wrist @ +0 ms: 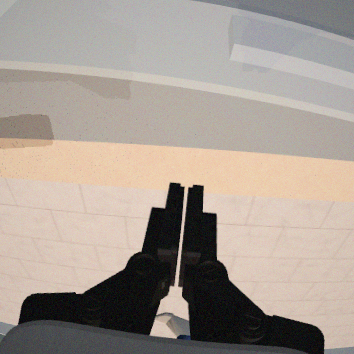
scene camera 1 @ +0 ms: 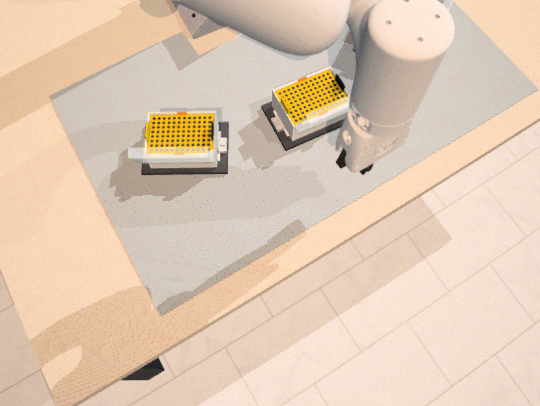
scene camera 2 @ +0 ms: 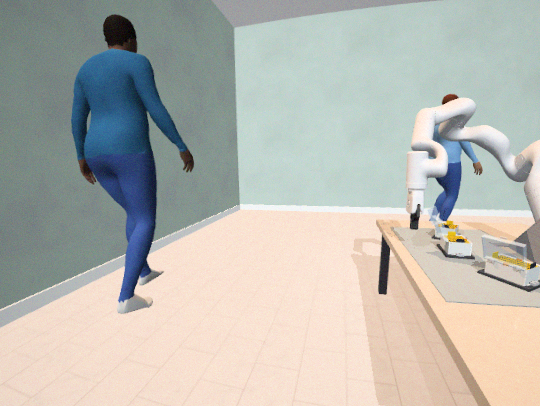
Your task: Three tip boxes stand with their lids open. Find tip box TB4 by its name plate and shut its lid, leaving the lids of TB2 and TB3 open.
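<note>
TB4 [scene camera 1: 311,97] [scene camera 2: 457,246] is the middle box, its yellow rack uncovered; the name plates are unreadable now. Its clear lid [scene camera 1: 322,119] appears open, largely hidden behind the arm. In the wrist view, a translucent panel [wrist: 165,80], apparently this lid, crosses the upper part. TB3 [scene camera 1: 181,137] [scene camera 2: 509,267] stands left, with its lid [scene camera 2: 504,245] raised. TB2 [scene camera 2: 446,230] stands farther along, with its lid [scene camera 2: 433,215] raised; the arm hides it in scene camera 1. My gripper [scene camera 1: 354,169] [scene camera 2: 414,227] [wrist: 184,204] is shut and empty, low, on the table-front side of TB4.
The boxes stand on a grey mat [scene camera 1: 225,240] on a wooden table [scene camera 1: 95,325]. The table's front edge runs close to the gripper, with tiled floor [scene camera 1: 400,350] beyond. One person [scene camera 2: 117,105] walks left of the table; another [scene camera 2: 452,175] stands behind the arm.
</note>
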